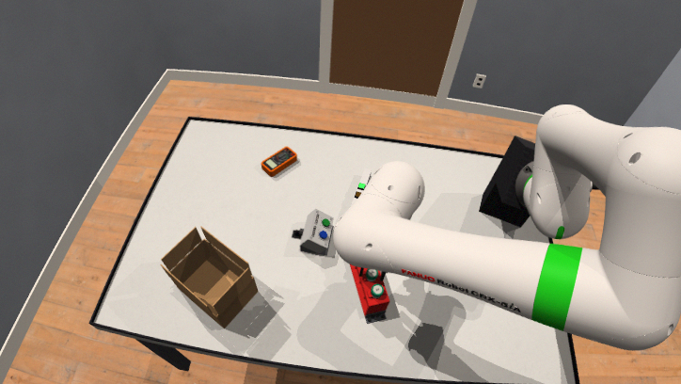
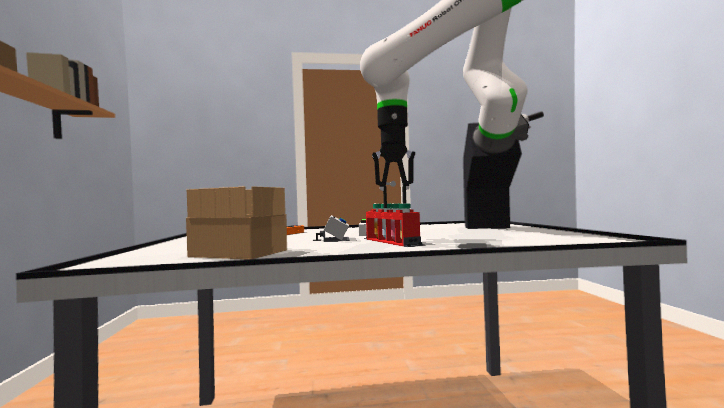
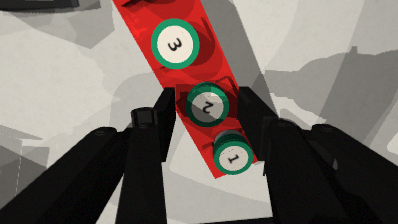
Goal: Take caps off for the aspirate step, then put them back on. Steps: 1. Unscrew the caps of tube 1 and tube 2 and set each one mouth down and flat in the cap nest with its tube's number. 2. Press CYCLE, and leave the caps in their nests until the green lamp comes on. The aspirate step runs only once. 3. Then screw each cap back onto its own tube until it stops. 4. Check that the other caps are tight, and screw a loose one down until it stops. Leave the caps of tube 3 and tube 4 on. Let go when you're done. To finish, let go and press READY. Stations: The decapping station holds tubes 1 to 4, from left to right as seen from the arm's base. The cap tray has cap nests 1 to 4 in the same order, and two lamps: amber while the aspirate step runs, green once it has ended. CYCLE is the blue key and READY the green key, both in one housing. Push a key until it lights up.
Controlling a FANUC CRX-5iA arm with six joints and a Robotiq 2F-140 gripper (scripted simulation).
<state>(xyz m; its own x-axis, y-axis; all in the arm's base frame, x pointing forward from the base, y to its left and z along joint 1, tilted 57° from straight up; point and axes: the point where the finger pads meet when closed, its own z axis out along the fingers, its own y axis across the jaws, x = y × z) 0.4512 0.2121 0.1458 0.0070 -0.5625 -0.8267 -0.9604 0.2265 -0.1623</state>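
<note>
Now: hand 3 cm above the cap 2. Also, from my hand: cap 1: 5 cm to the left, 3 cm below, 2 cm behind; cap 3: 5 cm to the right, 3 cm below, 2 cm ahead; cap 4: 9 cm to the right, 5 cm ahead, 3 cm below.
</note>
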